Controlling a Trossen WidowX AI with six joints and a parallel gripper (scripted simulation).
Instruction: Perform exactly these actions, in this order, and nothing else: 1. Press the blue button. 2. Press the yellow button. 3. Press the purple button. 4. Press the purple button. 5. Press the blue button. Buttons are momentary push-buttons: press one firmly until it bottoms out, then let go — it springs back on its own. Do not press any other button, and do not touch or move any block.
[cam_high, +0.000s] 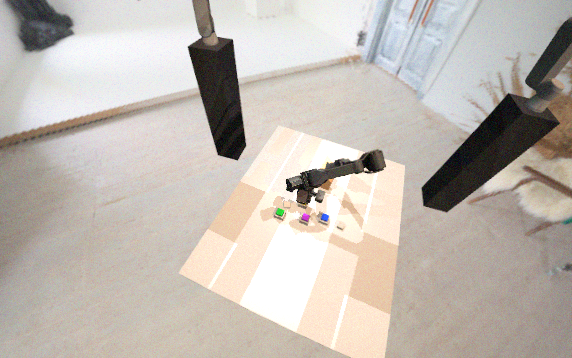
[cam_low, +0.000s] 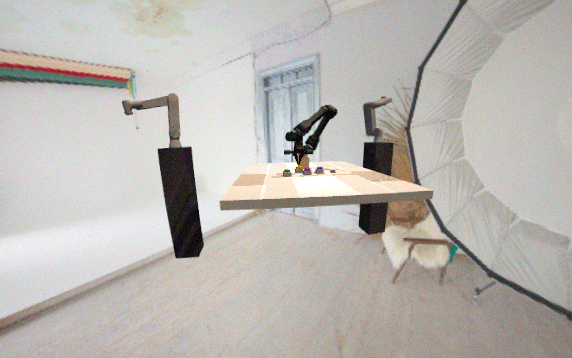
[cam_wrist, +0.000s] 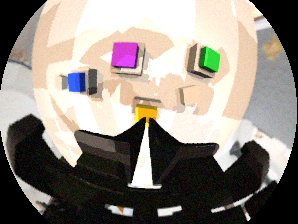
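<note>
Right now my gripper tip is 20 mm above the yellow button. The rest, counted from my gripper tip: blue button 130 mm to the left, 60 mm ahead, 20 mm below; green button 100 mm to the right, 100 mm ahead, 20 mm below; purple button 90 mm ahead, 30 mm to the left, 20 mm below.
</note>
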